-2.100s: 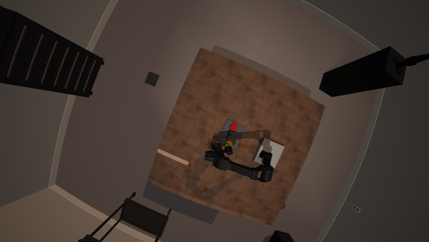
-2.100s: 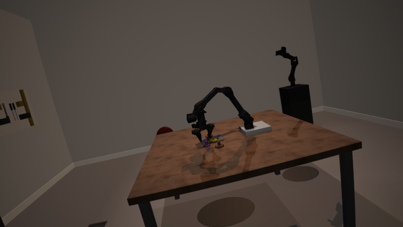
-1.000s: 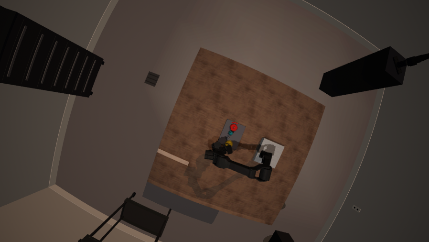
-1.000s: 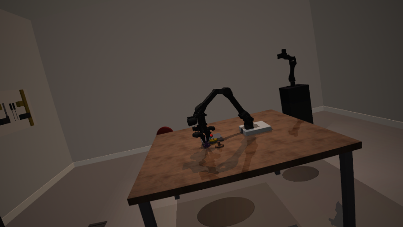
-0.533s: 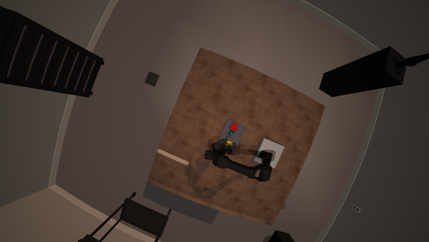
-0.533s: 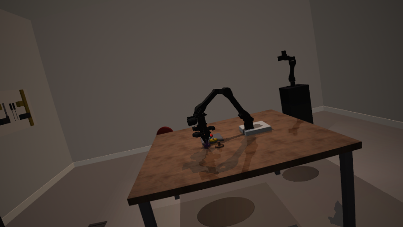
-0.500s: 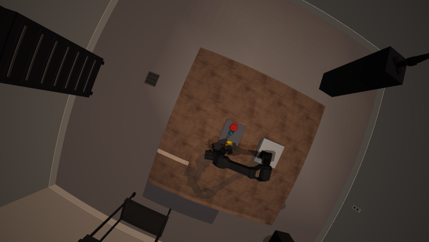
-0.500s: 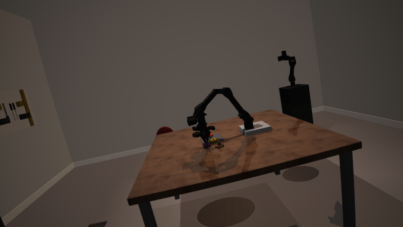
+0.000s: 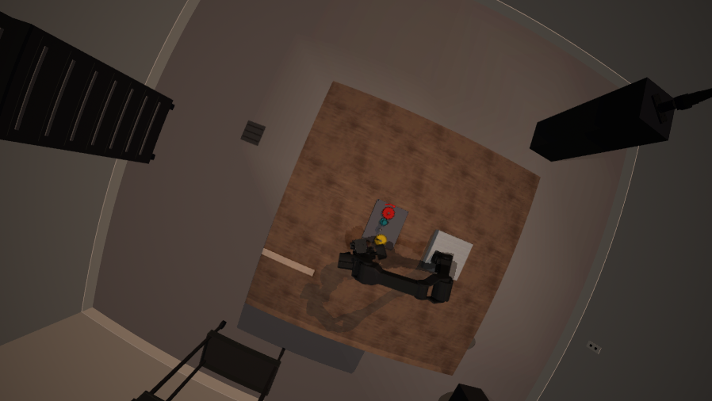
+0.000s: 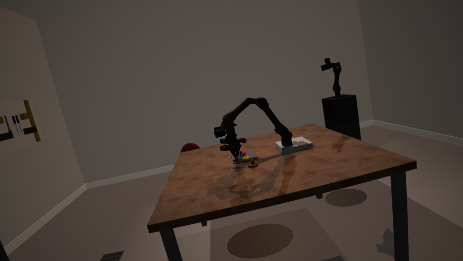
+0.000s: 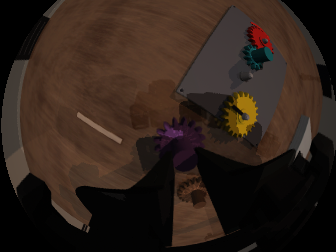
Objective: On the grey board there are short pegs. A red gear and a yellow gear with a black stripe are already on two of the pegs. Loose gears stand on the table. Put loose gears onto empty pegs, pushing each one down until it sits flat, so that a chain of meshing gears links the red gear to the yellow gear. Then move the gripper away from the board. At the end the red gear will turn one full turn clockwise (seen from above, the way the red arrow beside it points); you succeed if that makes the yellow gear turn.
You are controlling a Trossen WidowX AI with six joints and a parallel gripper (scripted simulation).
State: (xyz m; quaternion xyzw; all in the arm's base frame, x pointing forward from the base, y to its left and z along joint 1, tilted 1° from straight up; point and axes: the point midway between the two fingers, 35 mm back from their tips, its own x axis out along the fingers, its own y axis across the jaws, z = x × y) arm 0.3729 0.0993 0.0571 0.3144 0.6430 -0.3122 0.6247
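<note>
Now: gripper tip 4 cm past the teal gear, 16 cm to the left of it and 4 cm above it. From my gripper tip the other things lie so: purple gear (1 cm below); then yellow gear (6 cm behind, 7 cm to the right, 4 cm below); then brown gear (9 cm behind, 8 cm to the left, 4 cm below).
</note>
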